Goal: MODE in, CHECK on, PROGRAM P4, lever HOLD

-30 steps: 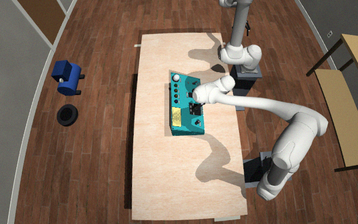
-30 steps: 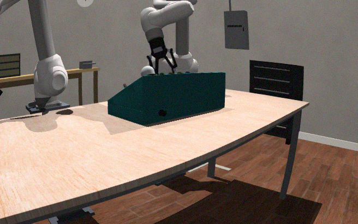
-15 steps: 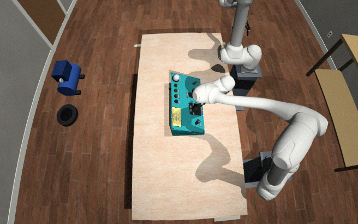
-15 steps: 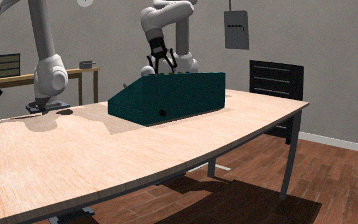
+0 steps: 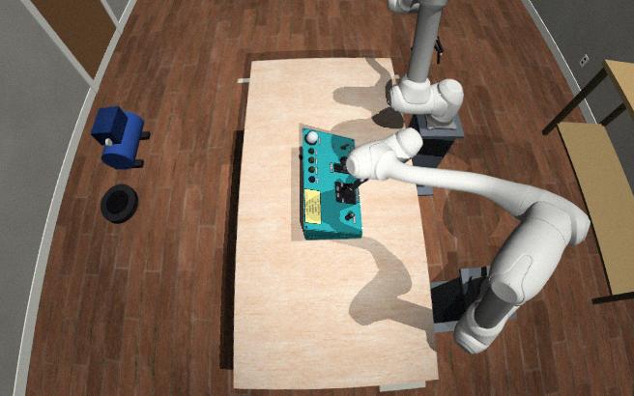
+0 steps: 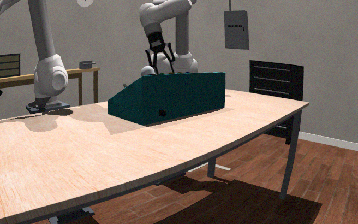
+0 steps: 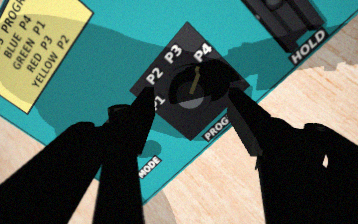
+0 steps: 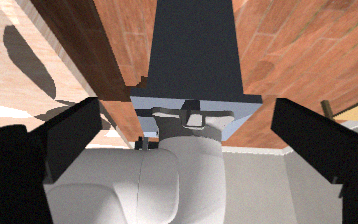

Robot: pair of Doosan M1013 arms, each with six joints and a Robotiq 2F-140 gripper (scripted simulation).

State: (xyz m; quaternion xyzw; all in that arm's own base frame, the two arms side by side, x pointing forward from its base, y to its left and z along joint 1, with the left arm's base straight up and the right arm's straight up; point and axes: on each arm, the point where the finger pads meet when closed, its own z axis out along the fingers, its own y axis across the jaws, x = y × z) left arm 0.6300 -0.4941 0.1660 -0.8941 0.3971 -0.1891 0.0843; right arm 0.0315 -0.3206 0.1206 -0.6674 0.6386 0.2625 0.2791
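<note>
The check toggle lies 24 cm to the right of my left hand and 6 cm below it. The rest, counted from my left hand: lever (2 cm ahead, 12 cm to the right, 4 cm below); mode knob (4 cm ahead, 12 cm to the left, 6 cm below).
</note>
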